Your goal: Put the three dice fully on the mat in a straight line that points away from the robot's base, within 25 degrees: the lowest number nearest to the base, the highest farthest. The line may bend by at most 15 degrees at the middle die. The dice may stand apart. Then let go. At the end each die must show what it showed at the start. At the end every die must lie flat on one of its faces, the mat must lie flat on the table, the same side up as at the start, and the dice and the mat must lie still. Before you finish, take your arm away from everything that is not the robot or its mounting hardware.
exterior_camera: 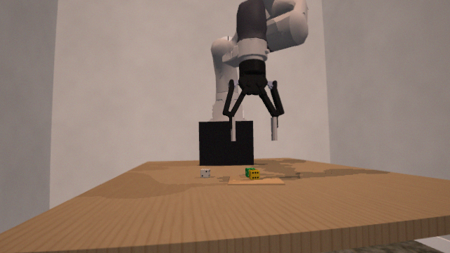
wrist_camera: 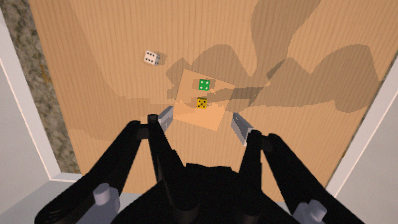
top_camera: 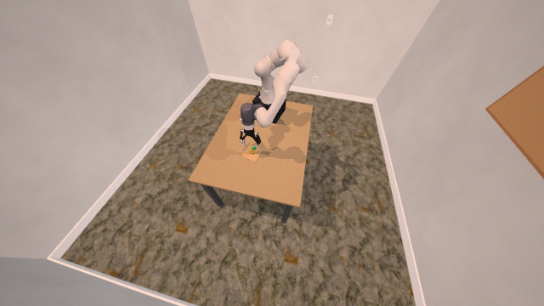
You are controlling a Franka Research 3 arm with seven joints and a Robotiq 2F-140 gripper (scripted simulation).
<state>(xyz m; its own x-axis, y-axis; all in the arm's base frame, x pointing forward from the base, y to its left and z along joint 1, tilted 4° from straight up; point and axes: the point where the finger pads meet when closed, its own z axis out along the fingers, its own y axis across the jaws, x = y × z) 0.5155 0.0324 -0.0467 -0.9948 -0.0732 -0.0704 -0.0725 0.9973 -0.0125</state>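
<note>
Now: the white die 140 mm to the right of my hand, 120 mm below it and 90 mm behind it. From my hand the other things lie so: tan mat 130 mm below; then green die 110 mm below, 50 mm behind; then yellow die 110 mm below.
</note>
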